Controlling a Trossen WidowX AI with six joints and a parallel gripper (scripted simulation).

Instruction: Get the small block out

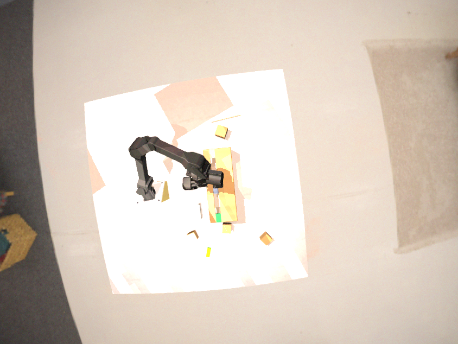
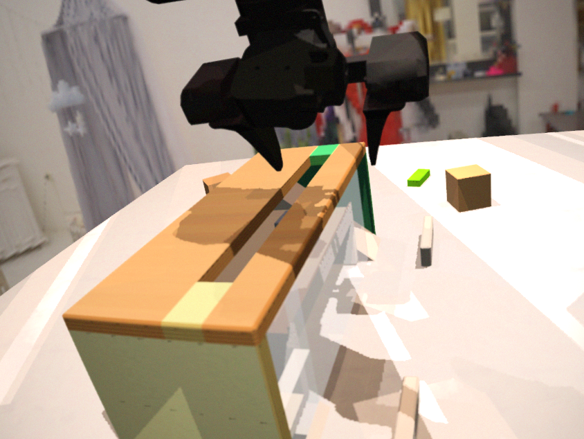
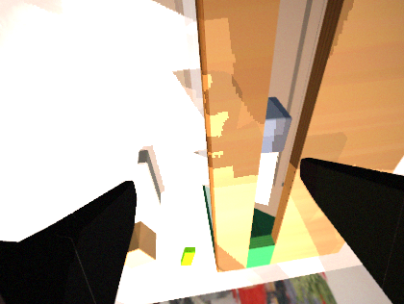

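My gripper tip is now 7 cm above the small block, 4 cm short of it and 3 cm to the left of it. Round my gripper tip: box: 10 cm below, 3 cm ahead, 1 cm to the right.
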